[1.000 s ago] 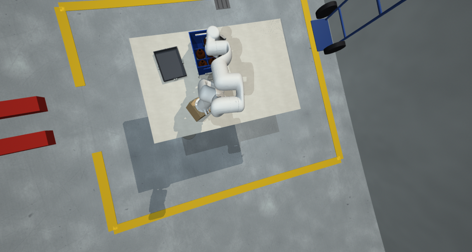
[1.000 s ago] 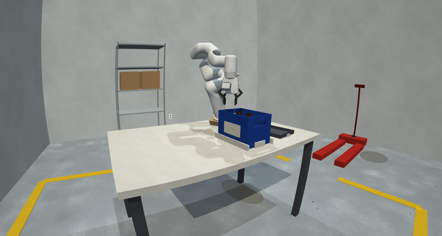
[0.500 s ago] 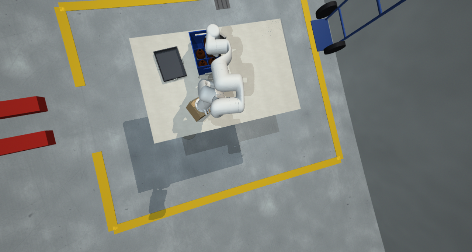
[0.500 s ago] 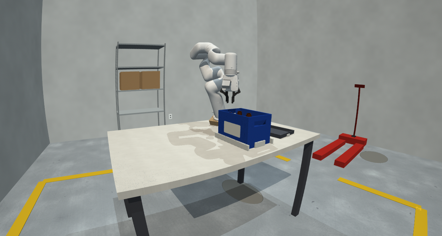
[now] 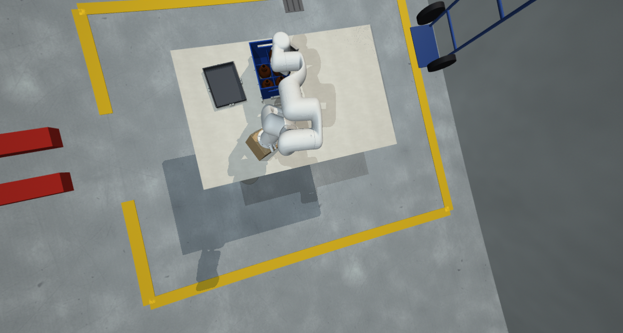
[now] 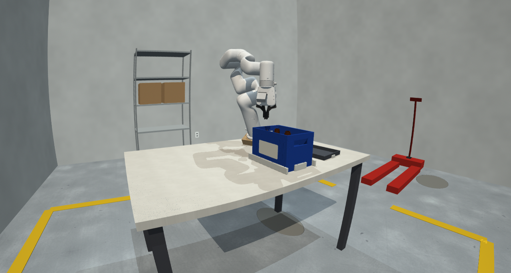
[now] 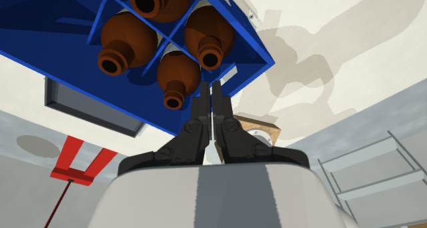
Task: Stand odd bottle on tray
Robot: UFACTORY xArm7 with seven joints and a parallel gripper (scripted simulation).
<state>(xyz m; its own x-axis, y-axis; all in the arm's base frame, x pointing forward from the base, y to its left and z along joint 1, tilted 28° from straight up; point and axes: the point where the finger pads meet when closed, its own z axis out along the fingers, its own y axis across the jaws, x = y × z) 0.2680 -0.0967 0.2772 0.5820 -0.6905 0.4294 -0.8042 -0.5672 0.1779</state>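
My gripper is now 160 mm above the blue crate, 90 mm short of it and 30 mm to the right of it. The rest, counted from my hand: dark grey tray 320 mm to the left, 230 mm below, 130 mm ahead.
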